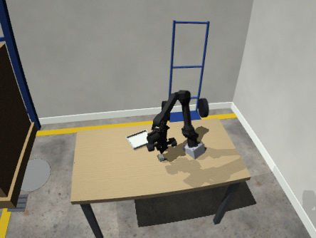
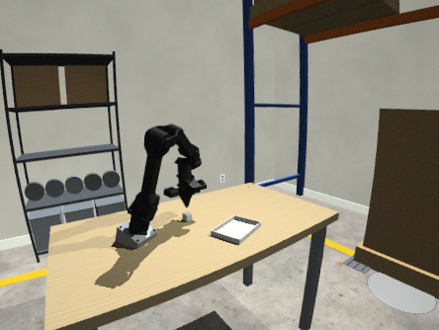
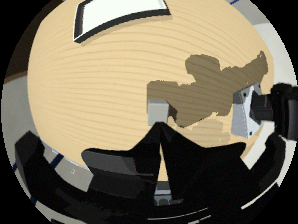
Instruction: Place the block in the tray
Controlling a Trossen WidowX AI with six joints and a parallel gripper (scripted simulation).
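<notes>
My hand is 8 cm above the small grey block. Round my hand: white tray (19 cm to the right, 14 cm ahead, 9 cm below).
</notes>
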